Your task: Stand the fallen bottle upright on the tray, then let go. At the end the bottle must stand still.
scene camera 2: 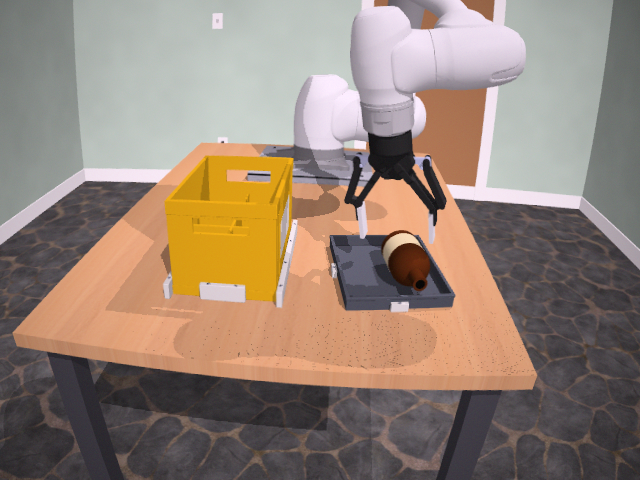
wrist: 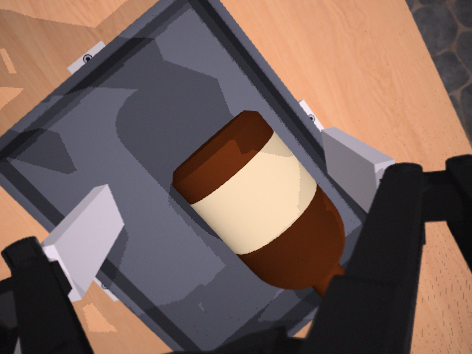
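Pixels of known places: gripper, fingertip midpoint: (scene camera 2: 397,237) (wrist: 219,178); arm's base, origin of the base link: (scene camera 2: 317,161).
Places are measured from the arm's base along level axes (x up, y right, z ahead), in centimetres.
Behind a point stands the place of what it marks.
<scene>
The brown bottle with a cream label (scene camera 2: 406,258) @(x 5.1, y -13.6, z 75.4 cm) (wrist: 265,200) @(x 6.1, y -14.8, z 69.0 cm) lies on its side in the right part of the dark grey tray (scene camera 2: 361,268) @(x -1.3, y -6.9, z 67.3 cm) (wrist: 155,260) @(x -1.3, y -5.3, z 69.8 cm). In the scene view its neck points to the tray's front right corner and its base to the back. My gripper (scene camera 2: 397,239) @(x 5.1, y -13.4, z 66.6 cm) (wrist: 219,178) @(x 5.1, y -13.4, z 66.6 cm) is open, pointing down above the tray's back part. In the wrist view its two light finger pads stand wide apart, one on each side of the bottle, with gaps between. A black finger linkage hides the neck's tip in the wrist view.
A tall yellow crate (scene camera 2: 222,258) @(x 5.9, y 17.7, z 78.5 cm) stands left of the tray, held by white brackets (scene camera 2: 222,292) @(x 0.0, y 17.9, z 79.6 cm). Small white brackets (scene camera 2: 399,306) (wrist: 87,59) sit against the tray's sides. The wooden table's (scene camera 2: 485,330) @(x -1.8, y -26.0, z 87.9 cm) right edge runs close to the tray. The robot's base stands at the back.
</scene>
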